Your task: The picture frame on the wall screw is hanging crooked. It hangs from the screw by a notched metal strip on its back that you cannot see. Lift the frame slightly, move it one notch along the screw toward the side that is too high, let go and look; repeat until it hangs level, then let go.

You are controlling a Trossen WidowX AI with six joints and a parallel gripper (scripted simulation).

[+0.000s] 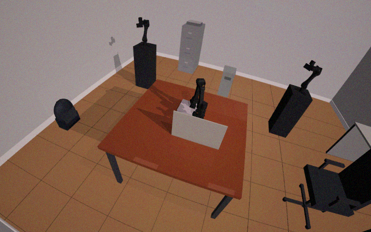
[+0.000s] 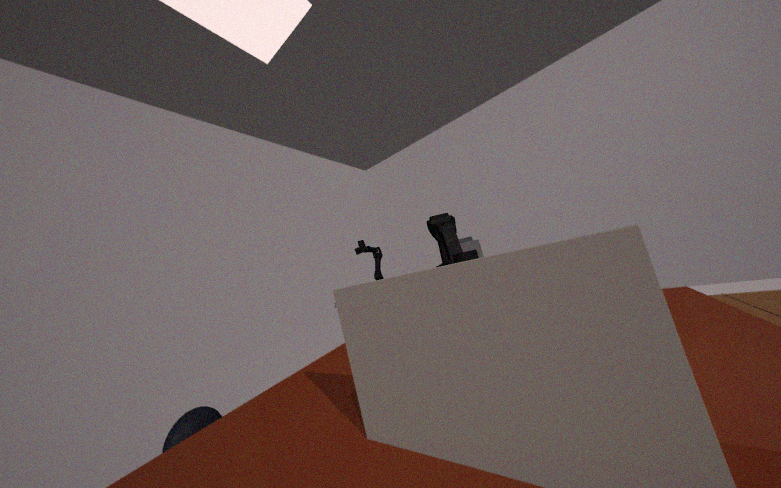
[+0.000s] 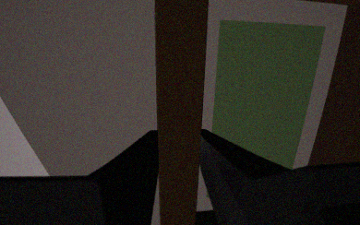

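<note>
Now: gripper tip 1 cm short of the brown picture frame, 1 cm to the right of it and 5 cm above it. Round my gripper tip: grey wall panel (2 cm ahead, 1 cm to the left, 6 cm below).
</note>
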